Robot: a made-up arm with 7 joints. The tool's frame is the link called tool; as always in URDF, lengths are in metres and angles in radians.
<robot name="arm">
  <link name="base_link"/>
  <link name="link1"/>
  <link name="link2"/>
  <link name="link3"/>
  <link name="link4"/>
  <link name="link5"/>
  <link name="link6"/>
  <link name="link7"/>
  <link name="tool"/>
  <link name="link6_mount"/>
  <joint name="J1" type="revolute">
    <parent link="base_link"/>
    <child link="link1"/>
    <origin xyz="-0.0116 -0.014 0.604"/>
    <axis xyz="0 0 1"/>
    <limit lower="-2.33" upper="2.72"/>
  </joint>
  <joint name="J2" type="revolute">
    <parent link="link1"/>
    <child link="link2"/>
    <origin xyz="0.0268 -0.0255 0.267"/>
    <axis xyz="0 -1 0"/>
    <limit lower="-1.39" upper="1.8"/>
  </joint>
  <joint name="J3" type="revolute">
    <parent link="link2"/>
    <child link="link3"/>
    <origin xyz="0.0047 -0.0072 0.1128"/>
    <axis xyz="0 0 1"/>
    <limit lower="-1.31" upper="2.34"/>
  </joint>
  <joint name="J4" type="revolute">
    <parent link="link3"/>
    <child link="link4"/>
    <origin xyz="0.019 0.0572 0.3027"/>
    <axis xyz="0 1 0"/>
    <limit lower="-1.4" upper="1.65"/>
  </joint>
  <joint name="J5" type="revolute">
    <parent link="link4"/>
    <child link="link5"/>
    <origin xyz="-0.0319 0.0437 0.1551"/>
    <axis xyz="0 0 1"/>
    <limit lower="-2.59" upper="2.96"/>
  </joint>
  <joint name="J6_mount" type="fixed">
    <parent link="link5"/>
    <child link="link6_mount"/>
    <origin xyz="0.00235 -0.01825 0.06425"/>
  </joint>
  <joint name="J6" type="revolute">
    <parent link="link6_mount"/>
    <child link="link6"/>
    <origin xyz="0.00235 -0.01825 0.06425"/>
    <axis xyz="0 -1 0"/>
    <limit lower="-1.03" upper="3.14"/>
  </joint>
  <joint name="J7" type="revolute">
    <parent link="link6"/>
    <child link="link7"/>
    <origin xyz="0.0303 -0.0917 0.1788"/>
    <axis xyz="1 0 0"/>
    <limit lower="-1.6" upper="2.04"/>
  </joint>
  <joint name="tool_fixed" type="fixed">
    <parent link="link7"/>
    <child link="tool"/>
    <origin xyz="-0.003 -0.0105 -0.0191" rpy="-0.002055 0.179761 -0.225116"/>
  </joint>
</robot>
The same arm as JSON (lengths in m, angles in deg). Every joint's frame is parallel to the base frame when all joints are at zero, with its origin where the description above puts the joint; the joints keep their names.
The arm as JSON. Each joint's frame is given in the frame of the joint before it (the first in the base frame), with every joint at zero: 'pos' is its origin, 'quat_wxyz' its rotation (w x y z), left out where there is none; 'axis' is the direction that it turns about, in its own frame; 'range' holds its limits. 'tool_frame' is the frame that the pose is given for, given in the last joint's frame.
{
  "length_unit": "m",
  "angle_unit": "deg",
  "joints": [
    {
      "joint": "J1",
      "pos": [
        -0.0116,
        -0.014,
        0.604
      ],
      "axis": [
        0.0,
        0.0,
        1.0
      ],
      "range": [
        -133.5,
        155.84
      ]
    },
    {
      "joint": "J2",
      "pos": [
        0.0268,
        -0.0255,
        0.267
      ],
      "axis": [
        0.0,
        -1.0,
        0.0
      ],
      "range": [
        -79.64,
        103.13
      ]
    },
    {
      "joint": "J3",
      "pos": [
        0.0047,
        -0.0072,
        0.1128
      ],
      "axis": [
        0.0,
        0.0,
        1.0
      ],
      "range": [
        -75.06,
        134.07
      ]
    },
    {
      "joint": "J4",
      "pos": [
        0.019,
        0.0572,
        0.3027
      ],
      "axis": [
        0.0,
        1.0,
        0.0
      ],
      "range": [
        -80.21,
        94.54
      ]
    },
    {
      "joint": "J5",
      "pos": [
        -0.0319,
        0.0437,
        0.1551
      ],
      "axis": [
        0.0,
        0.0,
        1.0
      ],
      "range": [
        -148.4,
        169.6
      ]
    },
    {
      "joint": "J6",
      "pos": [
        0.0047,
        -0.0365,
        0.1285
      ],
      "axis": [
        0.0,
        -1.0,
        0.0
      ],
      "range": [
        -59.01,
        179.91
      ]
    },
    {
      "joint": "J7",
      "pos": [
        0.0303,
        -0.0917,
        0.1788
      ],
      "axis": [
        1.0,
        0.0,
        0.0
      ],
      "range": [
        -91.67,
        116.88
      ]
    }
  ],
  "tool_frame": {
    "pos": [
      -0.003,
      -0.0105,
      -0.0191
    ],
    "quat_wxyz": [
      0.989671,
      0.009065,
      0.089306,
      -0.111775
    ]
  }
}

